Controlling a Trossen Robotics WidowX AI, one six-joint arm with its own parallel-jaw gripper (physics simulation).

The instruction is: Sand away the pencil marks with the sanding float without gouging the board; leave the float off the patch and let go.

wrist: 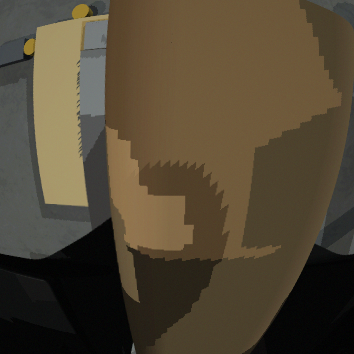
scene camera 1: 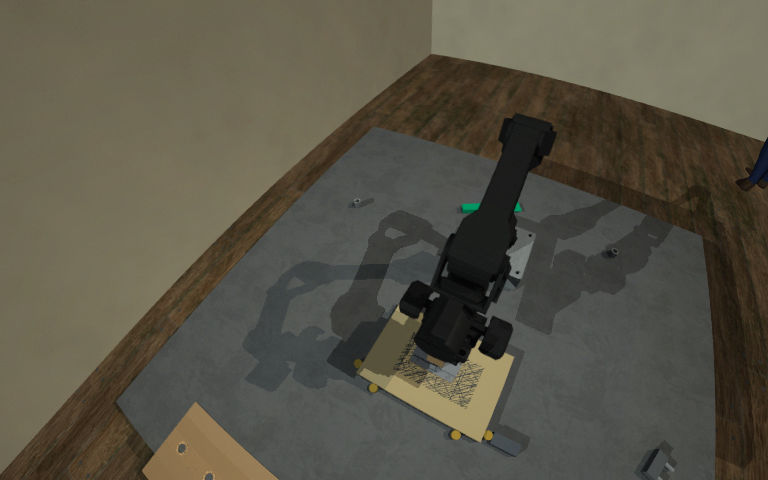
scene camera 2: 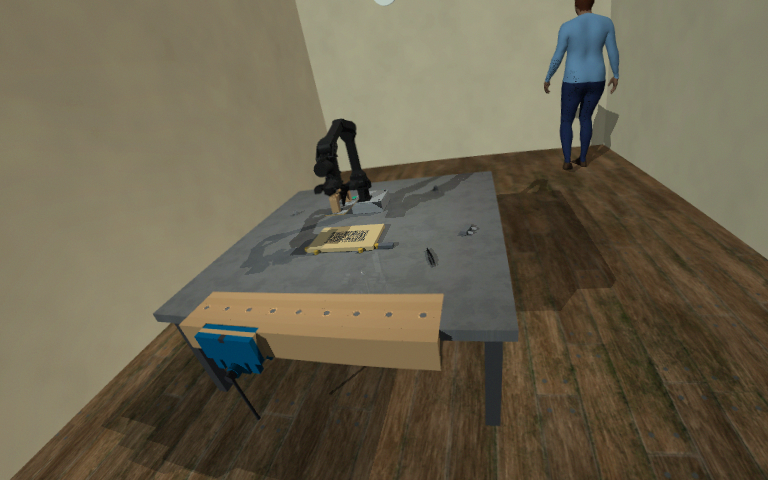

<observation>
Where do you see a pale wooden board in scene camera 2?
374, 231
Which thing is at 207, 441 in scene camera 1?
A wooden workbench.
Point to a pale wooden board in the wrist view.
At 57, 45
</observation>
